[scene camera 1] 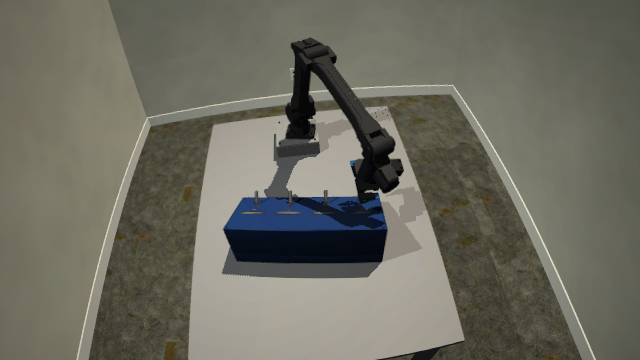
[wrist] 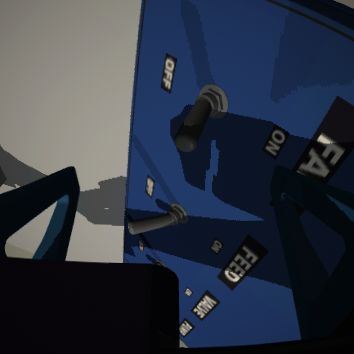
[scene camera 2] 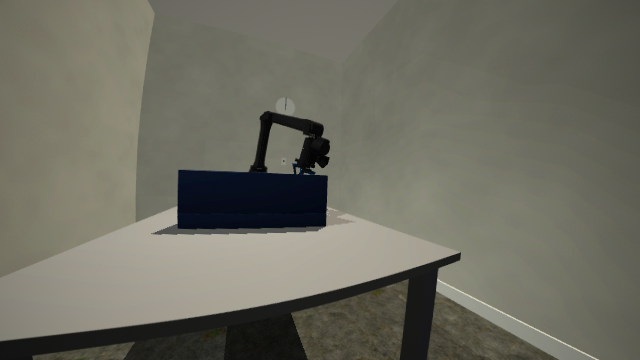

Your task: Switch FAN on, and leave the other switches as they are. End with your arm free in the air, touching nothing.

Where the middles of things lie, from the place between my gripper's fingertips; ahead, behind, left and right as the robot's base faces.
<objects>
I see my gripper 4 cm above the fan switch point(wrist: 187, 136) and 1 cm to the right of it. The rest, counted from my hand: blue switch box point(scene camera 1: 308, 230): 17 cm to the right, 9 cm ahead, 8 cm below.
</objects>
